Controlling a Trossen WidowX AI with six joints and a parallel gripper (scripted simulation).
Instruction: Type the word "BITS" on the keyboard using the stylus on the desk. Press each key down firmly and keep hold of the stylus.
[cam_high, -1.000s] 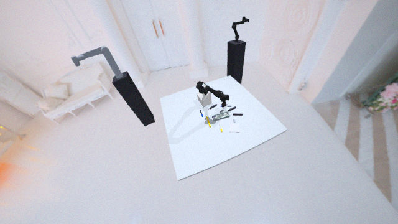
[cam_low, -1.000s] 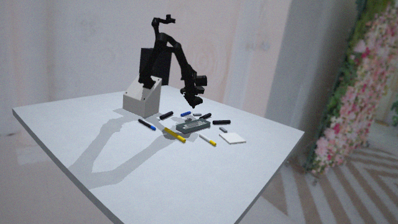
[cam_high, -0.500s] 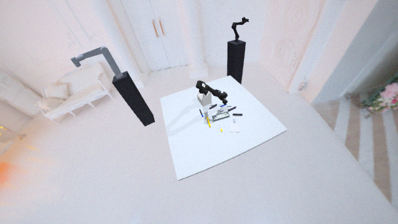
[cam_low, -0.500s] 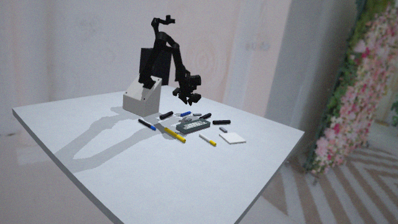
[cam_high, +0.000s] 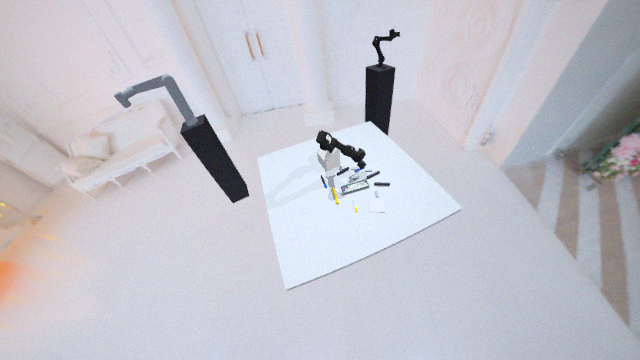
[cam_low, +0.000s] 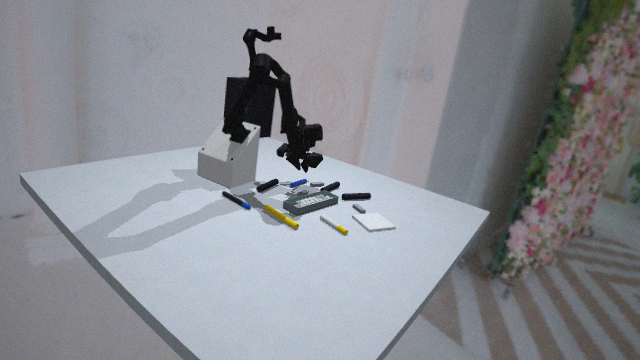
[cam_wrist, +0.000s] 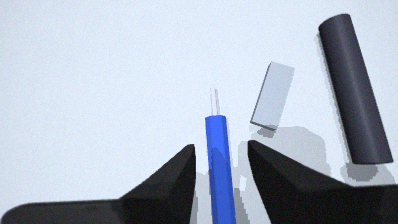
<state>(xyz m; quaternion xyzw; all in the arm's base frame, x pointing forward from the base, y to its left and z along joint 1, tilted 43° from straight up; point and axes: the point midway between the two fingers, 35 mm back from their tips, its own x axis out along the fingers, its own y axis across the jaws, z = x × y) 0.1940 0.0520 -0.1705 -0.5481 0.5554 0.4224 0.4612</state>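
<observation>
The blue stylus lies 10 mm to the left of my gripper tip and 50 mm below it. Round my gripper tip: yellow marker (140 mm ahead, 330 mm to the right, 50 mm below); grey block (50 mm ahead, 40 mm to the left, 50 mm below); yellow-tipped pen (290 mm ahead, 250 mm to the right, 50 mm below).
</observation>
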